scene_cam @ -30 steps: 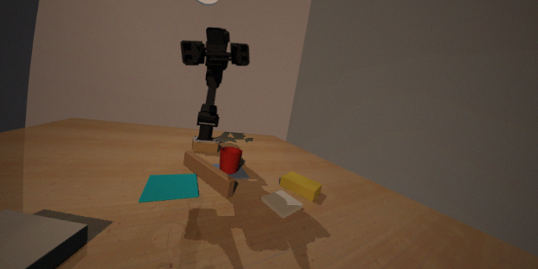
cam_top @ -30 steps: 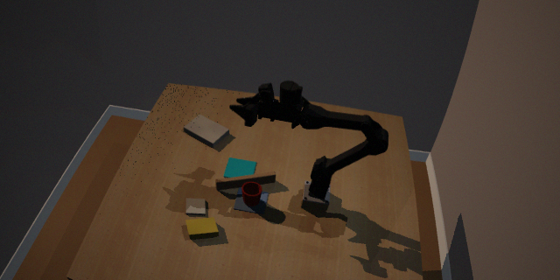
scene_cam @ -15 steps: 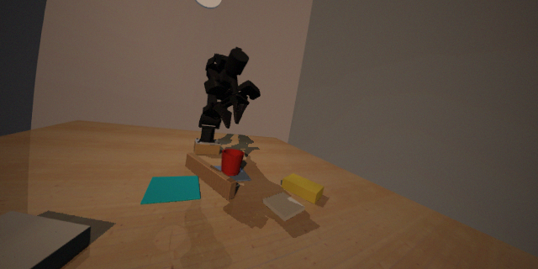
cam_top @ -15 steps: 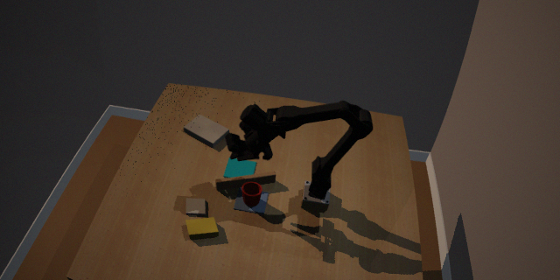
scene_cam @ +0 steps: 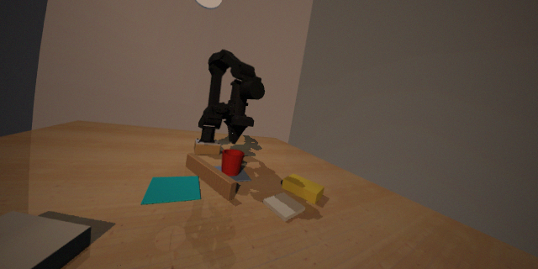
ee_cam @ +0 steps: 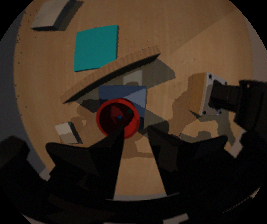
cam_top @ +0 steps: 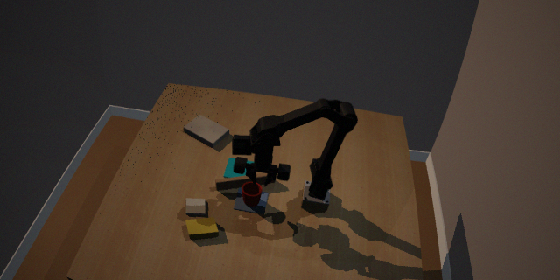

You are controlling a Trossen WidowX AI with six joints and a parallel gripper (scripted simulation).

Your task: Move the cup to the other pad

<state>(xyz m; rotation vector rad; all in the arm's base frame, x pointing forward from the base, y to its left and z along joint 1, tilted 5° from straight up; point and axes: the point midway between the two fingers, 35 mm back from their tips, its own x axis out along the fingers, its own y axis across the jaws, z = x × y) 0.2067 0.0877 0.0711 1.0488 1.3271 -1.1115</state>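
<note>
Now: gripper tip 6 cm above the red cup and 3 cm short of it. From my gripper tip the other things lie so: wooden bar 9 cm below, 8 cm ahead, 7 cm to the right; teal pad 14 cm to the right, 12 cm ahead, 11 cm below; blue-grey pad 11 cm below, 3 cm ahead.
</note>
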